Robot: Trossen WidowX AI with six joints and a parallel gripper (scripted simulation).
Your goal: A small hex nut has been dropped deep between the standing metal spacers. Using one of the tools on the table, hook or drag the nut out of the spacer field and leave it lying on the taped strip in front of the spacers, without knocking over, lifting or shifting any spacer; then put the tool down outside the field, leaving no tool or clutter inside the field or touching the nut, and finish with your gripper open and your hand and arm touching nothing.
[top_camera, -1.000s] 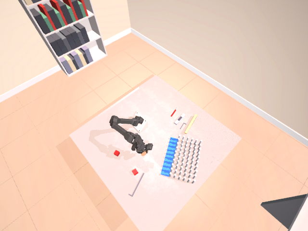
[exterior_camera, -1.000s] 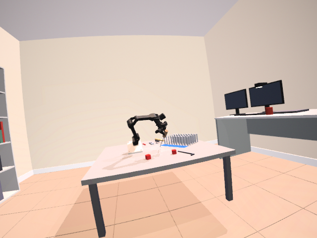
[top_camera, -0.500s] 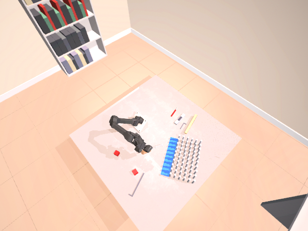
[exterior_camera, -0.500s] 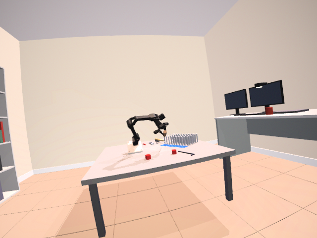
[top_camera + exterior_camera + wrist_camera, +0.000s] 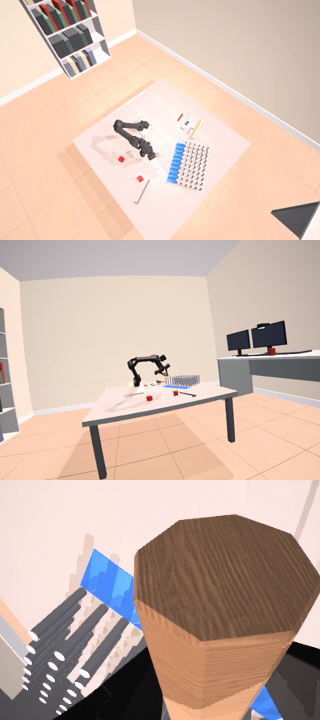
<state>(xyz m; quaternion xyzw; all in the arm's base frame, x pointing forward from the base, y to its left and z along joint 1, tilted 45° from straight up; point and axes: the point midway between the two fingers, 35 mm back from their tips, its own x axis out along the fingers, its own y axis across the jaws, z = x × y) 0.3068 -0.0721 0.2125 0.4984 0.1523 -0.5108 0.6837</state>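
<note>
My gripper tip is now 140 mm short of the blue taped strip, 150 mm to the right of it and 180 mm above it. Round my gripper tip: grey block (60 mm behind, 540 mm to the left, 170 mm below).
</note>
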